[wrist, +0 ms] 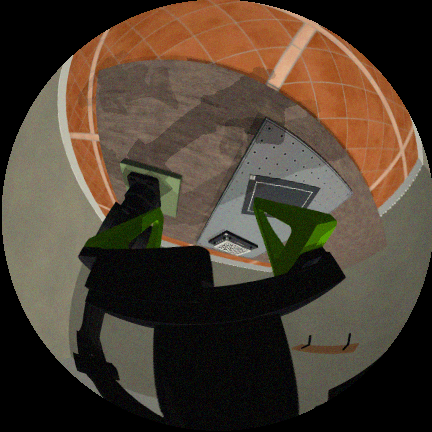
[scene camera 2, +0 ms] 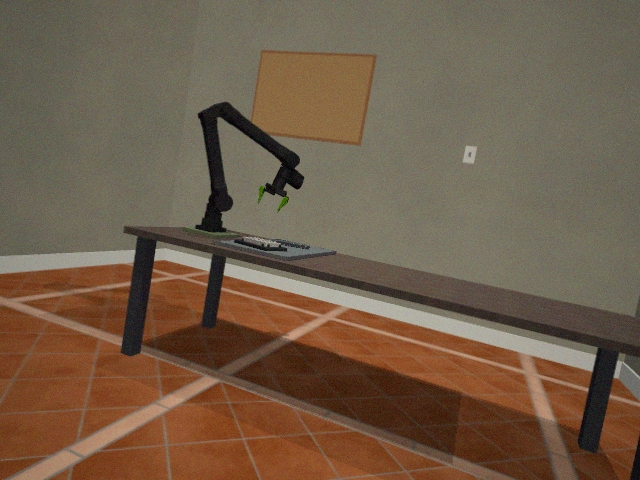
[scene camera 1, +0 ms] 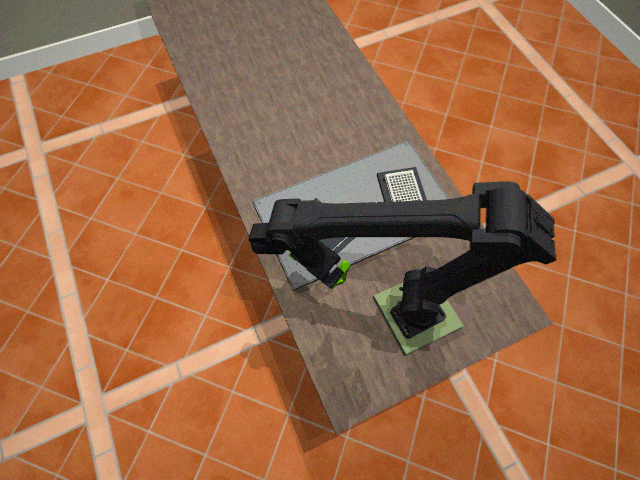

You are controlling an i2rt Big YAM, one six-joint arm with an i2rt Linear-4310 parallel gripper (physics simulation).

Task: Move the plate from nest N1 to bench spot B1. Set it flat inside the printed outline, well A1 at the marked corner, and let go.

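Seen in the pictures: gripper, fingertip midpoint: (wrist: 207, 206) (scene camera 2: 267, 207) (scene camera 1: 329, 270); arm's base, link origin: (wrist: 145, 190) (scene camera 2: 210, 230) (scene camera 1: 417, 314).
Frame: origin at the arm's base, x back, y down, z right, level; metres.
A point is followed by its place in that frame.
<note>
The white well plate (scene camera 1: 403, 186) @(y -0.020, x -0.340, z 0.164 m) (scene camera 2: 258, 240) @(y -0.022, x -0.330, z 0.190 m) (wrist: 232, 246) @(y -0.019, x -0.323, z 0.148 m) sits in the dark nest N1 (scene camera 1: 381, 181) @(y -0.008, x -0.390, z 0.121 m) on the grey board. Bench spot B1 (wrist: 280, 191) @(y 0.002, x -0.318, z -0.138 m) is a dark panel with a thin light outline and a small light mark at one corner; in scene camera 1 the arm hides most of it. My gripper (scene camera 1: 317, 265) @(y -0.135, x -0.167, z -0.174 m) (scene camera 2: 268, 207) @(y -0.135, x -0.167, z -0.174 m) (wrist: 207, 206) @(y -0.135, x -0.167, z -0.174 m) is open and empty, with its green fingers wide apart. It hangs tilted, high above the board, nearer to the B1 side than to the plate. Well A1 is too small to make out.
The perforated grey board (scene camera 1: 330, 191) @(y 0.004, x -0.434, z -0.026 m) (scene camera 2: 315, 253) @(y 0.004, x -0.496, z 0.005 m) (wrist: 235, 185) @(y 0.004, x -0.220, z -0.105 m) lies on the long wooden table (scene camera 1: 258, 103) @(y 0.017, x -0.852, z -0.077 m) (scene camera 2: 439, 289) @(y 0.017, x -0.992, z 0.154 m) (wrist: 200, 85) @(y 0.017, x -0.096, z -0.269 m). The arm's base stands on a green mounting plate (scene camera 1: 449, 322) @(y 0.000, x 0.054, z 0.062 m) (wrist: 171, 200) @(y 0.002, x -0.079, z 0.012 m) beside the board. A cork board (scene camera 2: 315, 98) hangs on the wall.
</note>
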